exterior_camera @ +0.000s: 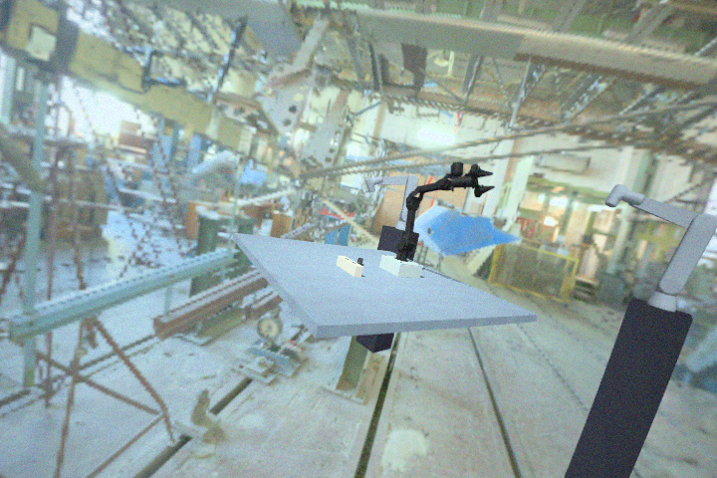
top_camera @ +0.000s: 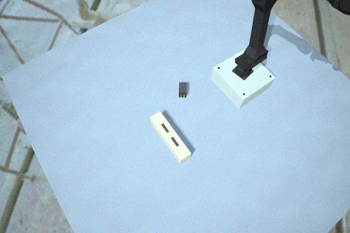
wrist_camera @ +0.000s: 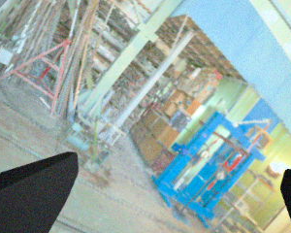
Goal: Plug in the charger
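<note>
The dark grey charger lies 60 cm below my gripper tip, 55 cm to the right of it and 25 cm ahead of it.
</note>
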